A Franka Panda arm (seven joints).
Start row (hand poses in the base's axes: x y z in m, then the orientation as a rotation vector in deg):
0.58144, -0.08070, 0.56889, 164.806, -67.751, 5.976
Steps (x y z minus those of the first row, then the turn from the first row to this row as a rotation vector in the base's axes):
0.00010, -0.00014, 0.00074, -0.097, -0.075, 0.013
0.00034, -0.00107, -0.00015, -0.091, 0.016, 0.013
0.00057, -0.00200, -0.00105, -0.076, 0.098, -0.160
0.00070, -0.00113, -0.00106, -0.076, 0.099, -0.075
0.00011, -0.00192, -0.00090, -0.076, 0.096, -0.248
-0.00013, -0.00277, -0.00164, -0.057, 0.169, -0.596
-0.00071, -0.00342, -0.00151, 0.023, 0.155, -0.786
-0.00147, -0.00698, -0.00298, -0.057, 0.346, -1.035
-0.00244, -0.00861, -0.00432, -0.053, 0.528, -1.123
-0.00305, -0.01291, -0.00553, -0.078, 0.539, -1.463
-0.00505, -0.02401, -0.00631, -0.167, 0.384, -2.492
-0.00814, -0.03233, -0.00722, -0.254, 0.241, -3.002
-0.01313, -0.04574, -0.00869, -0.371, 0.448, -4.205
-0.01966, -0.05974, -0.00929, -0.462, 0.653, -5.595
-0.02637, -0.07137, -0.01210, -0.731, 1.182, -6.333
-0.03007, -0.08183, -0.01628, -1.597, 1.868, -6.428
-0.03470, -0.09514, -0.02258, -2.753, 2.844, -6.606
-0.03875, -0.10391, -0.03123, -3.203, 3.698, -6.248
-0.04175, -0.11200, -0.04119, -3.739, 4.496, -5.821
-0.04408, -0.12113, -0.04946, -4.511, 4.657, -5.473
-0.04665, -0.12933, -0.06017, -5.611, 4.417, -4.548
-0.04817, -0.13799, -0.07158, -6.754, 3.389, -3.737
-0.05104, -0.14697, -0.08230, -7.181, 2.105, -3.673
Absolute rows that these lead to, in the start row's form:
0.58154, -0.08084, 0.56963, 164.753, -67.706, 6.139
0.58178, -0.08177, 0.56874, 164.731, -67.694, 6.004
0.58201, -0.08270, 0.56784, 164.613, -67.933, 5.873
0.58214, -0.08183, 0.56783, 164.665, -67.812, 5.873
0.58155, -0.08262, 0.56799, 164.558, -68.058, 5.873
0.58131, -0.08347, 0.56725, 164.335, -68.549, 5.748
0.58073, -0.08412, 0.56738, 164.288, -68.853, 5.719
0.57997, -0.08768, 0.56591, 164.007, -69.143, 5.481
0.57900, -0.08931, 0.56457, 163.901, -69.238, 5.213
0.57839, -0.09361, 0.56336, 163.660, -69.708, 5.203
0.57639, -0.10471, 0.56258, 162.967, -71.151, 5.452
0.57330, -0.11303, 0.56167, 162.601, -71.858, 5.694
0.56831, -0.12644, 0.56020, 161.644, -73.459, 5.430
0.56178, -0.14044, 0.55960, 160.566, -75.318, 5.149
0.55507, -0.15207, 0.55679, 159.680, -76.125, 4.519
0.55137, -0.16253, 0.55261, 158.693, -75.750, 4.022
0.54674, -0.17584, 0.54631, 157.322, -75.305, 3.280
0.54269, -0.18461, 0.53766, 156.934, -74.462, 2.336
0.53969, -0.19270, 0.52770, 156.530, -73.501, 1.529
0.53736, -0.20183, 0.51943, 156.073, -72.671, 1.748
0.53479, -0.21003, 0.50872, 155.840, -71.004, 2.718
0.53327, -0.21869, 0.49731, 155.713, -69.619, 4.794
0.53040, -0.22767, 0.48659, 155.761, -69.576, 6.813

